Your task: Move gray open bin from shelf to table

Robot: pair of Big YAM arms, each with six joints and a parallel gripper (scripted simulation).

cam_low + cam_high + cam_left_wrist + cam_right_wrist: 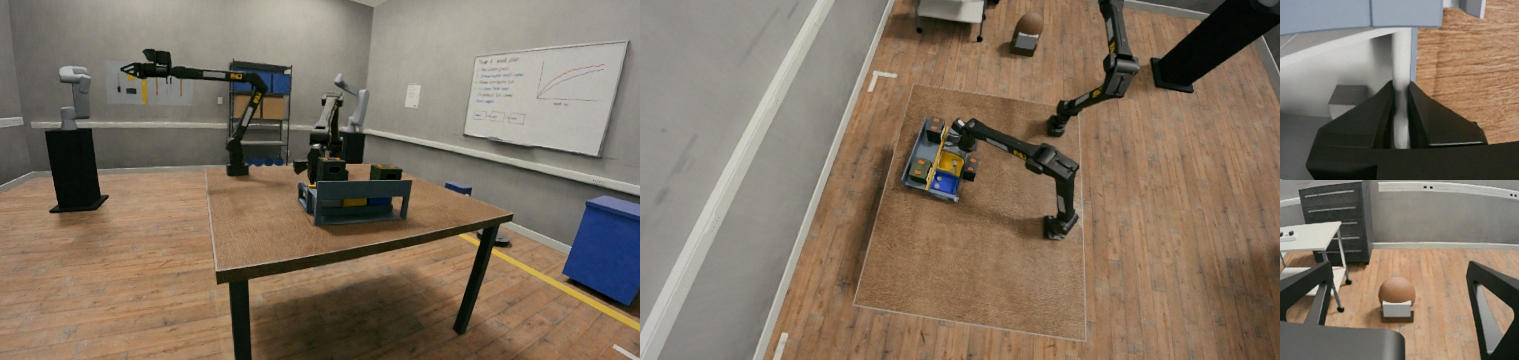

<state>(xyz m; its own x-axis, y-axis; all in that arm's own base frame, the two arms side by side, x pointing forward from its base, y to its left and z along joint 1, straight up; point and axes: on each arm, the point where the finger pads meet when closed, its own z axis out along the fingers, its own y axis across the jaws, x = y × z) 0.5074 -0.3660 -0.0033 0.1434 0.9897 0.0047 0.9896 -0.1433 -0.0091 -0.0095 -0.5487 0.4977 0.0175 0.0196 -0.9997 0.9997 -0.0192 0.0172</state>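
The gray open bin lies 8 cm ahead of my left hand, 1 cm to the right of it and 1 cm above it. Round my left hand: blue-gray shelf: 13 cm ahead, 10 cm to the left, 3 cm above; yellow bin: 10 cm to the left, 10 cm ahead; blue bin: 21 cm to the left, 11 cm ahead.
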